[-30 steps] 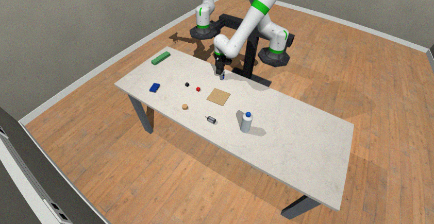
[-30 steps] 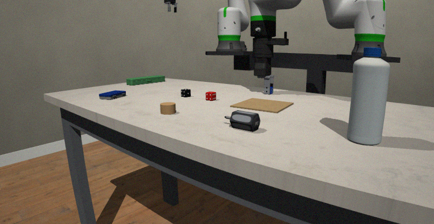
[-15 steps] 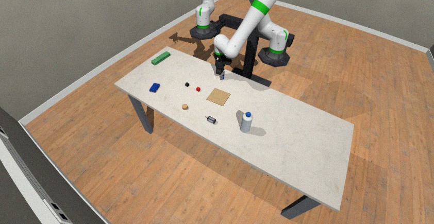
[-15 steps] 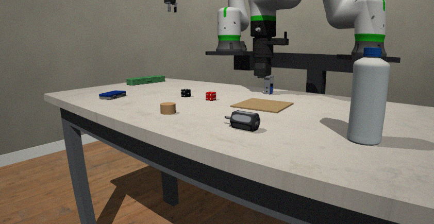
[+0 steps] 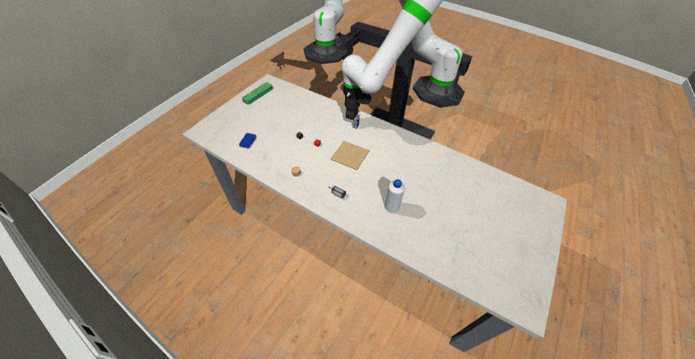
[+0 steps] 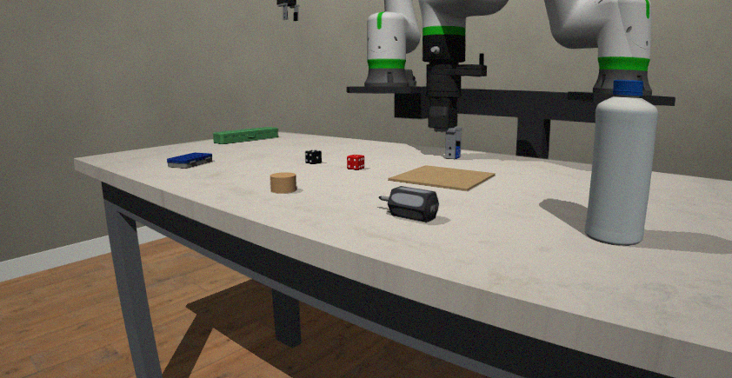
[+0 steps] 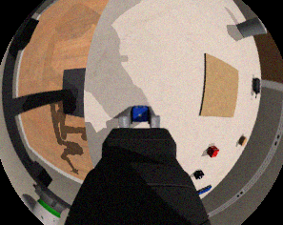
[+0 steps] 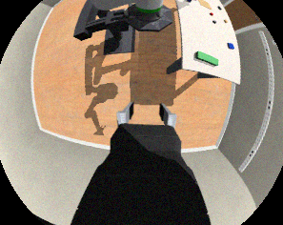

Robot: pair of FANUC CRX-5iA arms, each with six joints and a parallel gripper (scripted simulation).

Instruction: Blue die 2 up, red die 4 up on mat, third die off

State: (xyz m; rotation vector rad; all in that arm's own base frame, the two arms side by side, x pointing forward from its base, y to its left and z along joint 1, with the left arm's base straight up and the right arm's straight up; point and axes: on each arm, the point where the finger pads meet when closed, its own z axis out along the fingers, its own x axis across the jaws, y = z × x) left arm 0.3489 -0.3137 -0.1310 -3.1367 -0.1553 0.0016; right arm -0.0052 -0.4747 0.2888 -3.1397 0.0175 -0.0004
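Note:
The tan mat is 200 mm ahead of my left hand, 80 mm to the left of it and 20 mm below it. From my left hand the other things lie so: black die 230 mm ahead, 200 mm to the right, 10 mm below; red die 220 mm ahead, 90 mm to the right, 10 mm below; blue die 10 mm below.

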